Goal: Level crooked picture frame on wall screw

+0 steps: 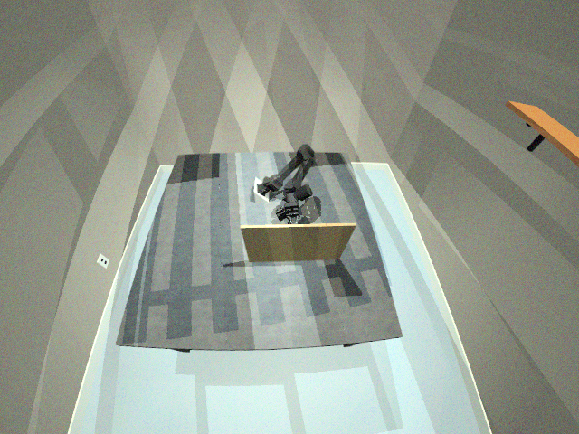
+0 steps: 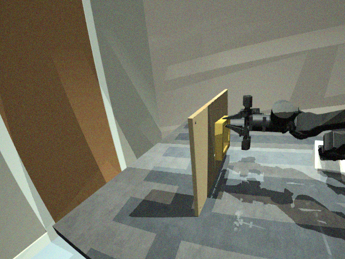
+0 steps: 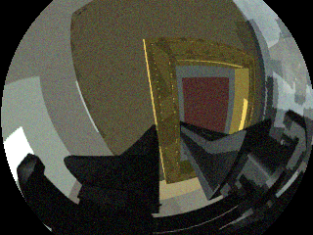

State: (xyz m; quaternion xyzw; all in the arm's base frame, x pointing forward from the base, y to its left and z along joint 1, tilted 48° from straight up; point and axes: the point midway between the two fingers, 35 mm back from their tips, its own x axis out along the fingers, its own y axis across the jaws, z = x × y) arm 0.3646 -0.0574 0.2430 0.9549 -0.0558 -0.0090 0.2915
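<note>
Right now my gripper tip is 5 cm above the yellow picture frame and 1 cm to the right of it. From my gripper tip the other things lie so: wooden wall board (7 cm below, 2 cm ahead, 1 cm to the left).
</note>
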